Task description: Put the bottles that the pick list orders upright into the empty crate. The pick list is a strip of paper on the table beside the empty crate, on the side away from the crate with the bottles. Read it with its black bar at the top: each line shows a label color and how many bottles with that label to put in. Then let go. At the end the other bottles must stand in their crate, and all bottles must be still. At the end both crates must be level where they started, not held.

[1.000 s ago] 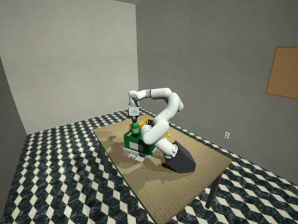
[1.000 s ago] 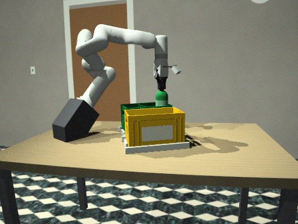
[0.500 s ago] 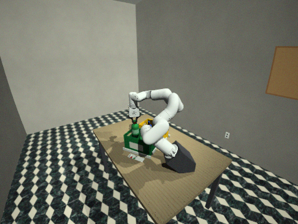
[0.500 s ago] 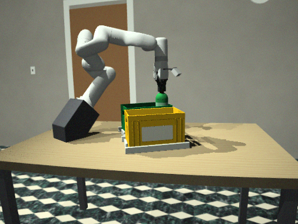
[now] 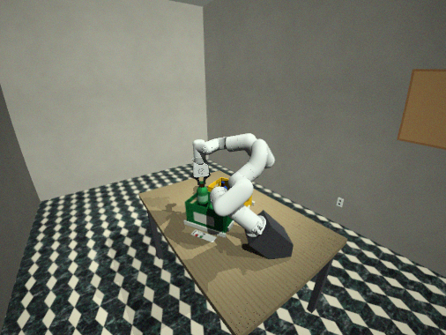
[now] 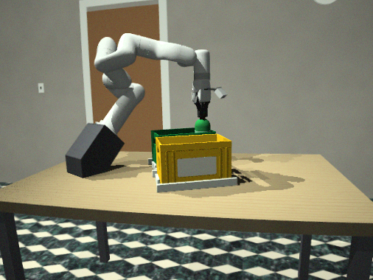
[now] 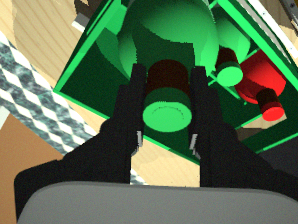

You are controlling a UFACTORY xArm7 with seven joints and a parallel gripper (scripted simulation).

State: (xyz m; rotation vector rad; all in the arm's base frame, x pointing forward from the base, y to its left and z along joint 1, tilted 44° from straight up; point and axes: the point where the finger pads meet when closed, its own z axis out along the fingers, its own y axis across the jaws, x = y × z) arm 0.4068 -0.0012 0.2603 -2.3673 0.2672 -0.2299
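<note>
Now: hand 170 mm above the green-capped bottle, 60 mm to the left of it and 60 mm past it. Round my hand: red bottle (170 mm below, 130 mm behind, 120 mm to the right); green crate (180 mm below, 100 mm behind, 30 mm to the right); yellow crate (220 mm to the right, 180 mm below, 50 mm ahead).
</note>
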